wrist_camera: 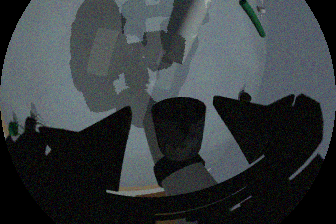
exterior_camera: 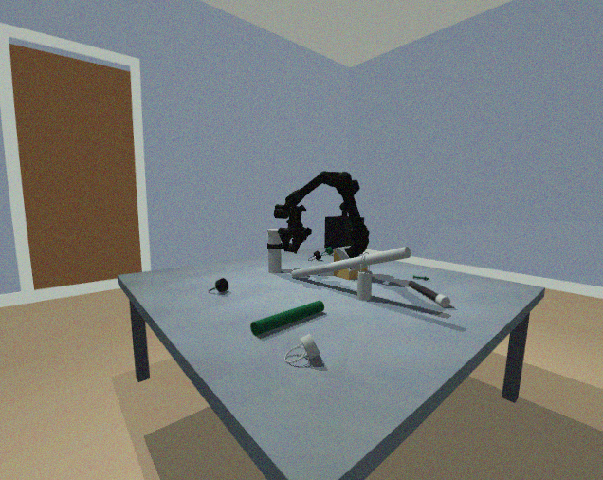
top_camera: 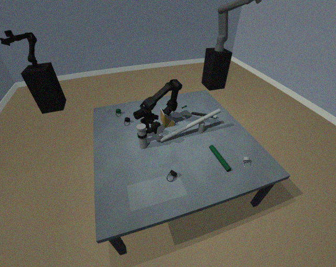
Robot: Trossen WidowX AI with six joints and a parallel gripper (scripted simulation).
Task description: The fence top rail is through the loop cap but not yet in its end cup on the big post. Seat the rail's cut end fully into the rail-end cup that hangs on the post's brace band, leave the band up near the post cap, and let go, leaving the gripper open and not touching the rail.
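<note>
Now: gripper tip 20 mm to the left of the black rail-end cup and 20 mm below it. From my gripper tip the other things lie so: green tube 430 mm to the left, 320 mm ahead, 80 mm below; short line post 430 mm to the left; band fitting 590 mm to the left, 430 mm ahead, 90 mm below.
</note>
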